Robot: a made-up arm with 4 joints.
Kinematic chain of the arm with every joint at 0, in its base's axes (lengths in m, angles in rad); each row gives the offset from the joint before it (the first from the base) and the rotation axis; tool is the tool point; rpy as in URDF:
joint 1: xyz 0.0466 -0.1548 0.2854 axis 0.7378 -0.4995 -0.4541
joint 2: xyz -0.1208 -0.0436 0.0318 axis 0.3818 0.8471 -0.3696
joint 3: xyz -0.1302 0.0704 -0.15 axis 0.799 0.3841 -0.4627
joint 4: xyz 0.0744 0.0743 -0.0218 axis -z
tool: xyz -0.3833 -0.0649 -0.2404 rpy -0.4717 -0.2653 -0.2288
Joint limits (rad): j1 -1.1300..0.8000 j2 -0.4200..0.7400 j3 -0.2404..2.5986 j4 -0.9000..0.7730
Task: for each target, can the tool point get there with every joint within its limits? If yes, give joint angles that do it. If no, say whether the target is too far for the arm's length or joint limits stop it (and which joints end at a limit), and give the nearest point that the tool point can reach.
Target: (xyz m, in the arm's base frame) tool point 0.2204 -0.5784 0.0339
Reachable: no: joint limits stop it (at a limit: joint 2, joint 3, joint 4) | nearest point -0.0646 -0.6143 0.1012 | short by 0.295 m
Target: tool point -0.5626 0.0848 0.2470
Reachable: yes | joints -0.3025 0.2336 0.8297 0.0071
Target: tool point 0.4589 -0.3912 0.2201
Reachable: no: joint limits stop it (at a limit: joint 2, joint 3, joint 4) | nearest point 0.2093 -0.2187 0.3892 | short by 0.347 m
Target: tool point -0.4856 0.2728 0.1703
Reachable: yes | joints 0.4798 0.4582 0.2927 -0.0084
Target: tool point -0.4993 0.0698 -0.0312
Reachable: yes | joints 0.0723 -0.0817 0.5375 0.0132
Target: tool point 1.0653 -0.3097 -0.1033
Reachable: no: too far | nearest point 0.2411 -0.1233 0.3357 | short by 0.952 m
